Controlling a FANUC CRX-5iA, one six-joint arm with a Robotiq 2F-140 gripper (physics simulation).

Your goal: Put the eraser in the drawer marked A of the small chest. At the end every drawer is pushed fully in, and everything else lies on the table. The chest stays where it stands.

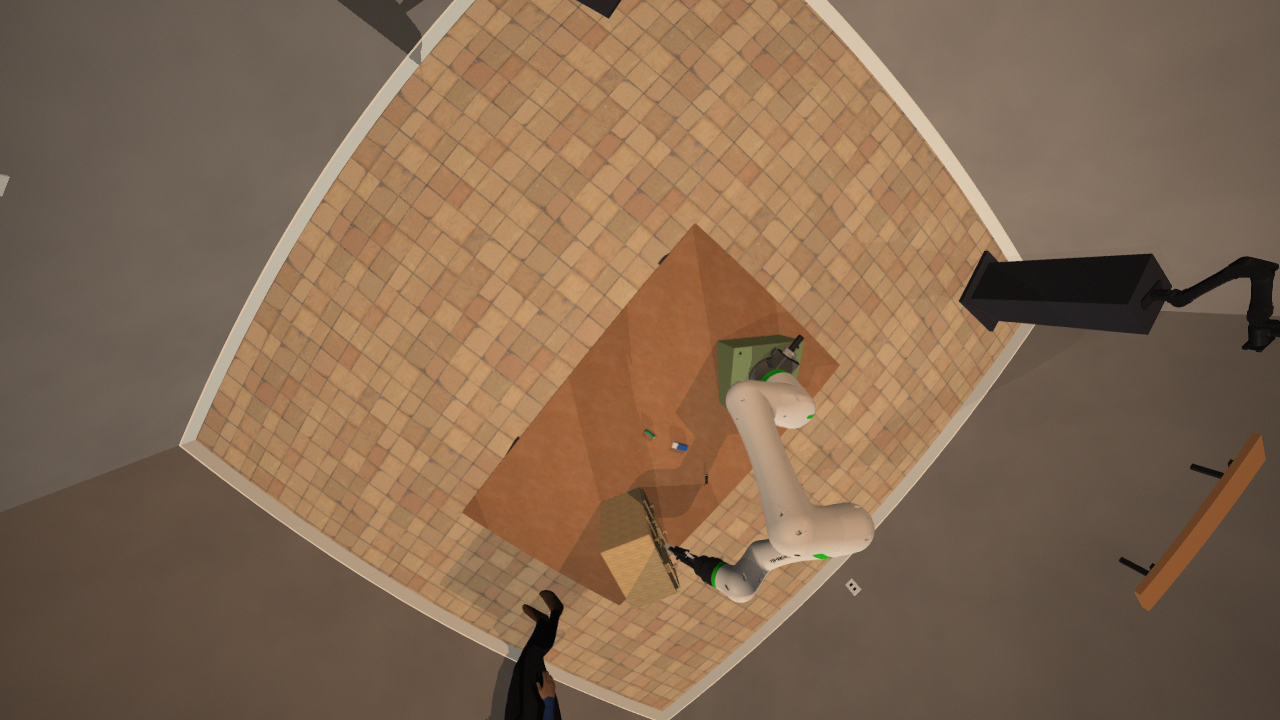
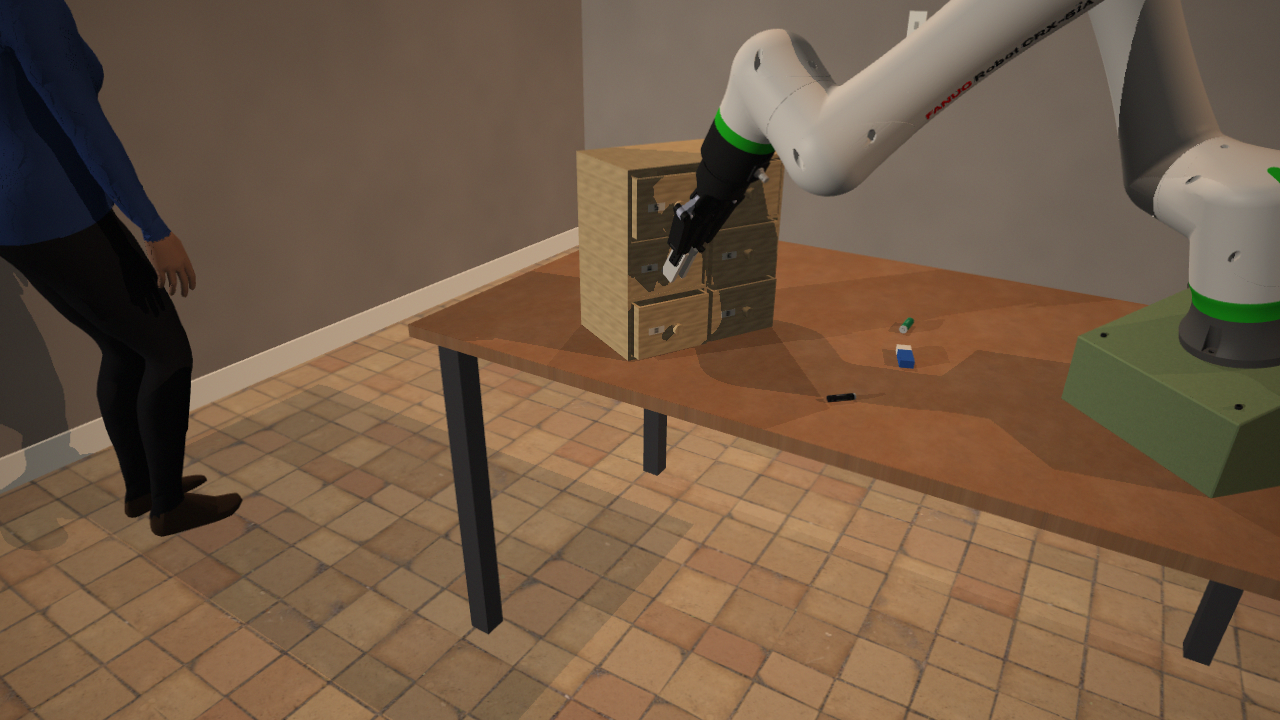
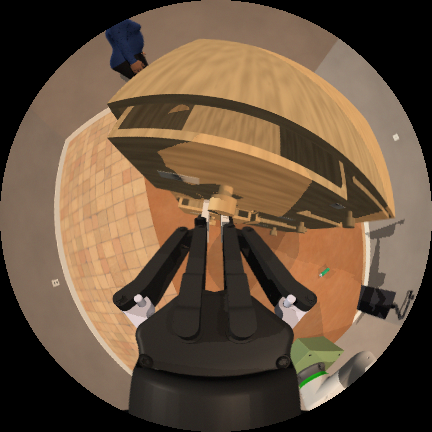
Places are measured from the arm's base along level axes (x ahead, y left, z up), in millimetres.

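Pixels of known places: gripper, fingertip midpoint: [image 1: 666, 547] [image 2: 673, 274]; arm's base, origin of the base link: [image 1: 767, 374] [image 2: 1243, 336] [image 3: 309, 372].
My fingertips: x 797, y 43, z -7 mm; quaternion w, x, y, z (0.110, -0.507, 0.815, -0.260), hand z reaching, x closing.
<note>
Ahead of a thing's pixels: the offset from my fingertips to its top centre. "*": to the spot under its first point. Level surfaces: height alone.
The eraser @[dx -370, dy -131, dz -130 mm] [image 1: 680, 446] [image 2: 905, 356], a blue and white block, lies on the table @[dz -143 mm] [image 1: 554, 465] [image 2: 966, 447]. The small wooden chest @[dx +34, dy -123, dz +171 mm] [image 1: 633, 550] [image 2: 603, 250] [image 3: 250, 75] has two columns of three drawers; the labels are too small to read. The top left drawer @[dx +57, dy -47, dz +160 mm] [image 3: 240, 175] stands partly out, and the bottom left drawer @[dx +58, dy -50, dz -46 mm] [image 2: 664, 331] is slightly out. My gripper [image 1: 673, 549] [image 2: 677, 268] [image 3: 214, 208] points down at the middle left drawer, its fingertips close together around that drawer's knob, below the top knob @[* dx -14, dy +14, dz +123 mm] [image 3: 222, 205]. The gripped knob is mostly hidden.
A green cylinder @[dx -362, dy -269, dz -129 mm] [image 1: 648, 433] [image 2: 906, 325] [image 3: 325, 271] lies near the eraser. A small black item @[dx -293, dy +55, dz -133 mm] [image 1: 706, 479] [image 2: 840, 397] lies nearer the table edge. The green robot base [image 1: 733, 371] [image 2: 1154, 411] stands at the other end. A person [image 1: 537, 644] [image 2: 53, 179] [image 3: 125, 45] stands beyond the chest.
</note>
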